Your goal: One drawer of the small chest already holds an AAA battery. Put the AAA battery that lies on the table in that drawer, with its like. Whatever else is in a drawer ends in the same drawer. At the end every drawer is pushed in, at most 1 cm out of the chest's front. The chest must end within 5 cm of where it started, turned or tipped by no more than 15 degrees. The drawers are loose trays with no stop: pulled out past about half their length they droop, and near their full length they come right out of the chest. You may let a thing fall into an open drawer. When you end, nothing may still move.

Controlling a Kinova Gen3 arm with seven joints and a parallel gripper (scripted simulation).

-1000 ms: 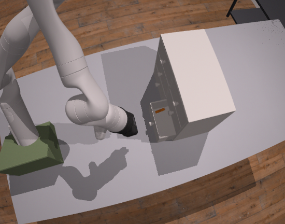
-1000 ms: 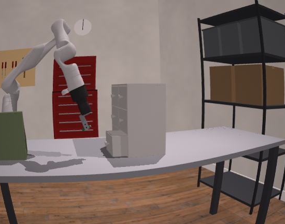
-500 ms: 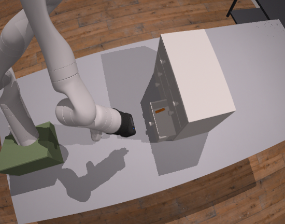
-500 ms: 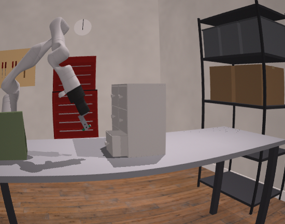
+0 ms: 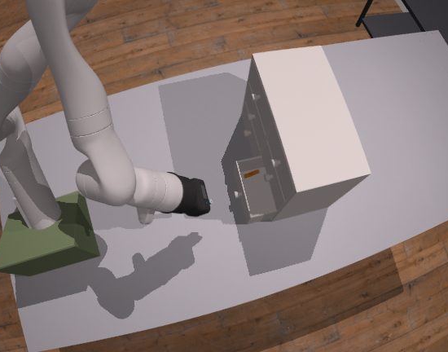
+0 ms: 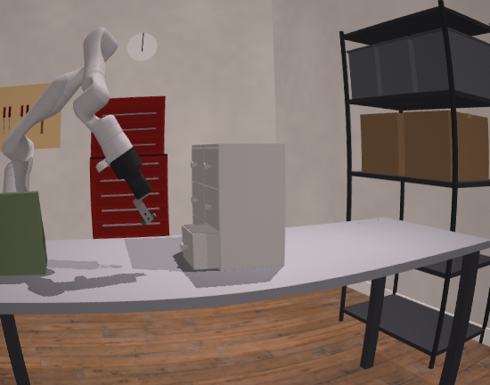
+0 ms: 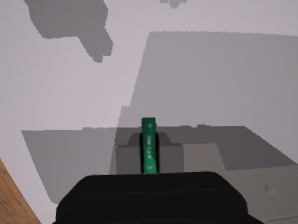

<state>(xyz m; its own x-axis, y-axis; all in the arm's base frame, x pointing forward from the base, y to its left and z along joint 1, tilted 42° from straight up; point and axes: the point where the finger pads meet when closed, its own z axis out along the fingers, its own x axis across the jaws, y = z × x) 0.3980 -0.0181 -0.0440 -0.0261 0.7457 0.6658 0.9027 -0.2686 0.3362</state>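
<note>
My hand is 1 cm short of the green AAA battery and 1 cm above it. Also, from my hand: orange battery 15 cm ahead, 13 cm below, 8 cm to the left.
</note>
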